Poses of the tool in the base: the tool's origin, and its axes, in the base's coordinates. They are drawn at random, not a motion.
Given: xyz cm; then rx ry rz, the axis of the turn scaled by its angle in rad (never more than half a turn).
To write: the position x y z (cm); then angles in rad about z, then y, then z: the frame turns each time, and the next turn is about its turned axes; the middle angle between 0 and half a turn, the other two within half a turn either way. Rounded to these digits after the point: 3 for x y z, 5 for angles.
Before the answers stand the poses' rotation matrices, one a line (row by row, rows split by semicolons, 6 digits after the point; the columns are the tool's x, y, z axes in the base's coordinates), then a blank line. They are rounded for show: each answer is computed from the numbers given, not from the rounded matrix.
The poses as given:
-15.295 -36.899 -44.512 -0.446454 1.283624 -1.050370
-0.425 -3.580 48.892 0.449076 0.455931 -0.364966
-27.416 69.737 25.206 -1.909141 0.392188 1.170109
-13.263 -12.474 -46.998 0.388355 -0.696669 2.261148
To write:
-0.068872 0.382271 0.921480; -0.827604 0.493883 -0.266741; -0.557071 -0.780992 0.282355
0.837038 0.430663 0.337485; -0.235010 0.840002 -0.489046; -0.494102 0.330038 0.804324
0.514884 -0.631358 -0.579898; 0.154359 -0.597119 0.787161; -0.843248 -0.494809 -0.209991
-0.690299 -0.720285 0.068388; 0.556903 -0.589291 -0.585316; 0.461895 -0.365957 0.807916

-15.295 -36.899 -44.512 -0.28177 1.28455 -0.95121
-0.425 -3.580 48.892 -0.96675 0.63626 0.58889
-27.416 69.737 25.206 2.20573 1.78236 -0.53065
-13.263 -12.474 -46.998 -1.45448 0.63019 -2.47157

